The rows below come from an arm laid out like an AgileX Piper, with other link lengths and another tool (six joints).
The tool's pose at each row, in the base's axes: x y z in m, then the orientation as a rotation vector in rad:
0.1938, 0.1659, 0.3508, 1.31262, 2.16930, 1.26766
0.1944, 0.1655, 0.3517, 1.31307, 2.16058, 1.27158
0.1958, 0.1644, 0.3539, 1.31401, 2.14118, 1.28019
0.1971, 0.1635, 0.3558, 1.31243, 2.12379, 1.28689
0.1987, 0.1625, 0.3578, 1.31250, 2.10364, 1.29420
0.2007, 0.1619, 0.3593, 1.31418, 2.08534, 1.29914
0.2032, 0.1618, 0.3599, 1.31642, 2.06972, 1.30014
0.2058, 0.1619, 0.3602, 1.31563, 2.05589, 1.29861
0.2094, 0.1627, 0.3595, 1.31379, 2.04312, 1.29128
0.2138, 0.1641, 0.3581, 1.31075, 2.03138, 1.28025
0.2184, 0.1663, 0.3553, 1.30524, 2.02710, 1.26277
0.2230, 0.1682, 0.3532, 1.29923, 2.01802, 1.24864
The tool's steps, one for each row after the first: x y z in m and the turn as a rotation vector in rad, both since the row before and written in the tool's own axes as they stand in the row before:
-0.0005, 0.0010, -0.0003, -0.00666, -0.00303, 0.00156
-0.0013, 0.0024, -0.0009, -0.01479, -0.00674, 0.00347
-0.0011, 0.0021, -0.0007, -0.01367, -0.00661, 0.00116
-0.0013, 0.0023, -0.0005, -0.01512, -0.00788, 0.00266
-0.0013, 0.0022, 0.0003, -0.01267, -0.00818, 0.00313
-0.0013, 0.0018, 0.0014, -0.00950, -0.00899, 0.00229
-0.0012, 0.0016, 0.0017, -0.00853, -0.00943, -0.00067
-0.0012, 0.0014, 0.0033, -0.00632, -0.01244, -0.00330
-0.0011, 0.0012, 0.0045, -0.00485, -0.01414, -0.00538
-0.0007, 0.0002, 0.0058, 0.00121, -0.01357, -0.00956
-0.0008, 0.0008, 0.0053, -0.00305, -0.01443, -0.00859

